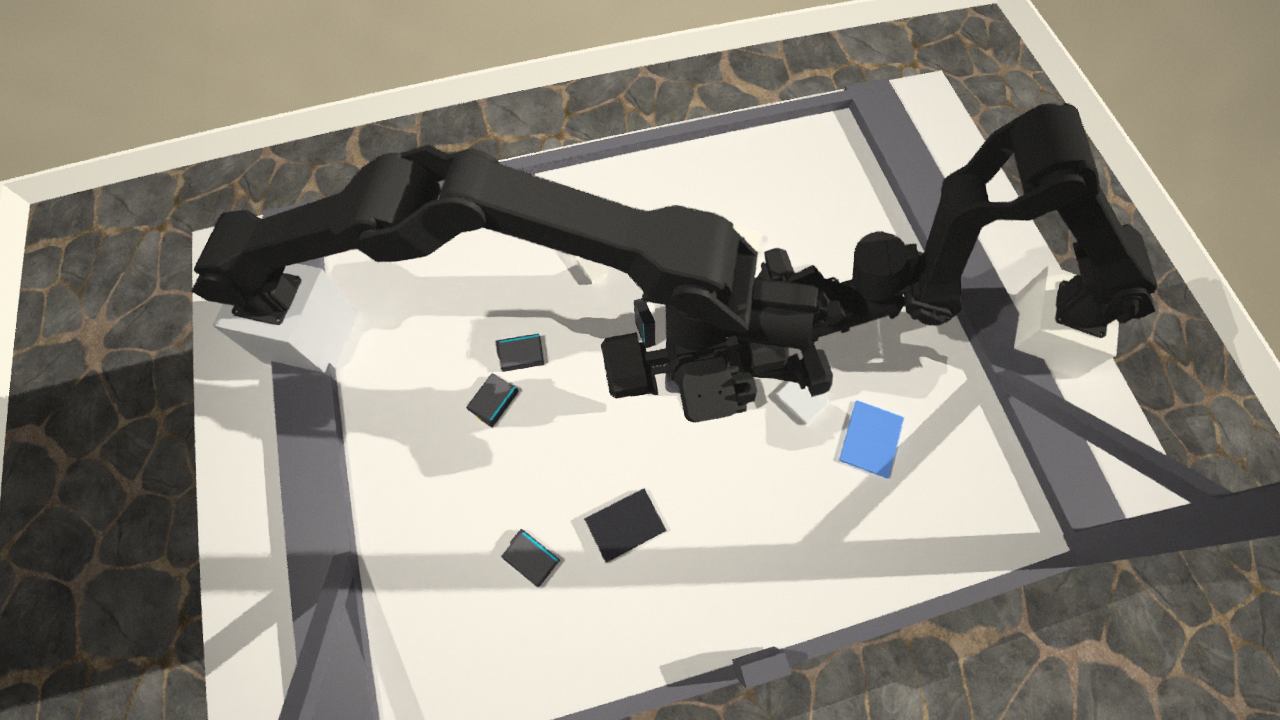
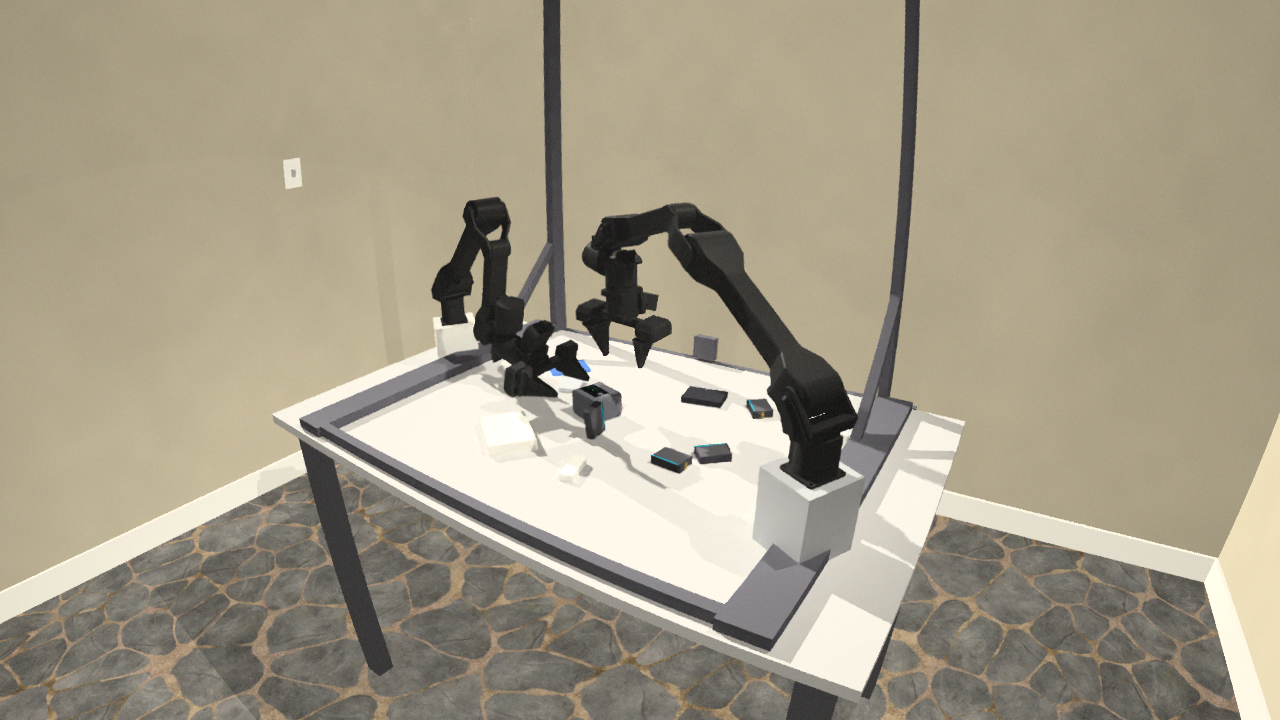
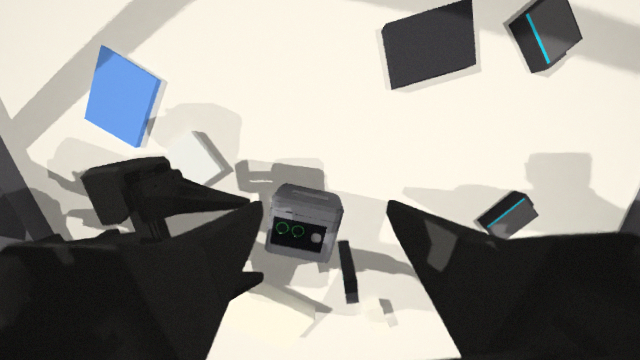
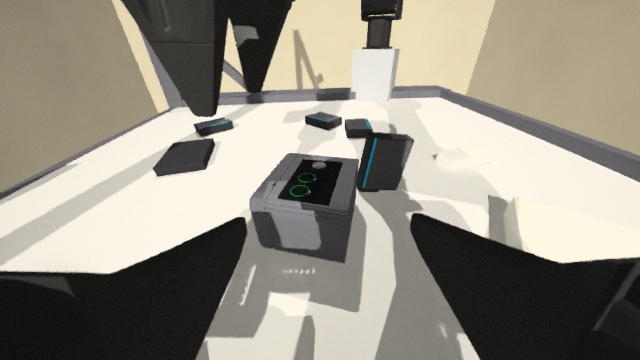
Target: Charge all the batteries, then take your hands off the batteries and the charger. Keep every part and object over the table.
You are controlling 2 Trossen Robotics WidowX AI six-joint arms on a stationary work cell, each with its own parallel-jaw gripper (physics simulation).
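Frame: origin at the left arm's base, x ahead, y left, z up, level; millimetres.
Seen in the pictures: left gripper, fingertip midpoint: (image 2: 623, 361) (image 3: 325, 206) (image 4: 236, 101); right gripper, fingertip midpoint: (image 2: 573, 387) (image 3: 257, 242) (image 4: 328, 223); left arm's base at its link origin: (image 1: 267, 296) (image 2: 812, 471) (image 4: 377, 48); right arm's base at its link origin: (image 1: 1081, 309) (image 2: 453, 320).
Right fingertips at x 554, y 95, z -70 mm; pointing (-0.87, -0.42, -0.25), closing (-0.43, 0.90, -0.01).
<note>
Offsets run from my right fingertips to a thing's top centre.
The grey charger @(dx -39, dy -31, dz +2 mm) (image 2: 611, 404) (image 3: 306, 216) (image 4: 305, 205) has a black panel with two green rings; its slots cannot be made out. One battery @(dx -114, dy +10, dz +12 mm) (image 1: 644, 324) (image 2: 593, 419) (image 3: 348, 272) (image 4: 386, 162) with a cyan stripe stands upright beside it. Two batteries lie near each other, one @(dx -267, dy -58, dz -34 mm) (image 1: 520, 351) (image 4: 358, 128) and another @(dx -284, dy -129, dz -34 mm) (image 1: 493, 399) (image 4: 323, 120). A third lying battery @(dx -183, dy -307, dz -34 mm) (image 1: 531, 557) (image 2: 759, 408) (image 3: 552, 35) (image 4: 213, 126) is farther off. My left gripper (image 2: 622, 360) (image 3: 325, 206) is open and empty, pointing down above the charger's level. My right gripper (image 2: 571, 385) (image 4: 328, 223) is open and empty, low, facing the charger.
A flat black box @(dx -82, dy -246, dz -36 mm) (image 1: 626, 525) (image 2: 704, 395) (image 3: 430, 45) (image 4: 185, 157) lies near the third lying battery. A blue block @(dx +202, dy -74, dz -43 mm) (image 1: 872, 438) (image 3: 122, 97) and a white block @(dx +107, dy -39, dz -41 mm) (image 1: 801, 400) (image 3: 195, 157) lie near the right arm. A cream box @(dx -48, dy +154, dz -29 mm) (image 2: 507, 433) (image 4: 565, 230) and a small white piece @(dx -214, dy +97, dz -36 mm) (image 2: 572, 468) lie beyond the upright battery.
</note>
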